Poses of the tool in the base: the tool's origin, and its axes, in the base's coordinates. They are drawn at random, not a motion.
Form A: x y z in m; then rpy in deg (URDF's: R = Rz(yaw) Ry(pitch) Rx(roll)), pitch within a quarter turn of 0, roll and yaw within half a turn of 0.
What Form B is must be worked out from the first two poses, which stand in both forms.
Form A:
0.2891 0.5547 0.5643 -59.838 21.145 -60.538
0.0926 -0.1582 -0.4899 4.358 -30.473 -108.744
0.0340 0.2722 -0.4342 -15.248 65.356 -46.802
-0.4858 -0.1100 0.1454 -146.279 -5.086 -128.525
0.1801 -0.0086 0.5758 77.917 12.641 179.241
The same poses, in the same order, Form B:
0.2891 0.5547 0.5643 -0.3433 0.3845 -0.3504 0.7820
0.0926 -0.1582 -0.4899 -0.1921 -0.1828 -0.7779 0.5698
0.0340 0.2722 -0.4342 0.1101 0.5355 -0.2656 0.7941
-0.4858 -0.1100 0.1454 -0.4268 0.8556 -0.2794 0.0876
0.1801 -0.0086 0.5758 -0.0815 0.6255 0.7724 0.0743

